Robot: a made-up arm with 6 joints. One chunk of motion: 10 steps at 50 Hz.
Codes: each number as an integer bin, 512 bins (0 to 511) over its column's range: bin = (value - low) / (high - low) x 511, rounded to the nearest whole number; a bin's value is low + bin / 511 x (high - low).
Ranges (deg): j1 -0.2..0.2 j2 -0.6..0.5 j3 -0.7..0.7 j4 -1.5..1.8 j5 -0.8..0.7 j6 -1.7..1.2
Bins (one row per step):
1: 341 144 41 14 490 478
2: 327 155 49 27 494 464
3: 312 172 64 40 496 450
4: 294 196 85 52 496 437
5: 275 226 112 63 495 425
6: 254 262 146 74 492 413
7: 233 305 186 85 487 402
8: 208 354 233 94 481 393
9: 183 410 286 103 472 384
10: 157 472 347 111 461 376
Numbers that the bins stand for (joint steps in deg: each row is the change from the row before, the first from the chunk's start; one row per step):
1: 0.067 -0.290 -0.588 -1.410 0.638 1.013
2: 0.056 -0.266 -0.566 -1.326 0.650 0.933
3: 0.044 -0.230 -0.525 -1.242 0.656 0.854
4: 0.030 -0.178 -0.467 -1.164 0.656 0.780
5: 0.015 -0.114 -0.393 -1.093 0.653 0.712
6: -0.001 -0.036 -0.300 -1.022 0.644 0.644
7: -0.018 0.057 -0.190 -0.951 0.630 0.581
8: -0.037 0.162 -0.062 -0.893 0.612 0.530
9: -0.057 0.283 0.084 -0.835 0.586 0.479
10: -0.077 0.416 0.251 -0.783 0.553 0.434

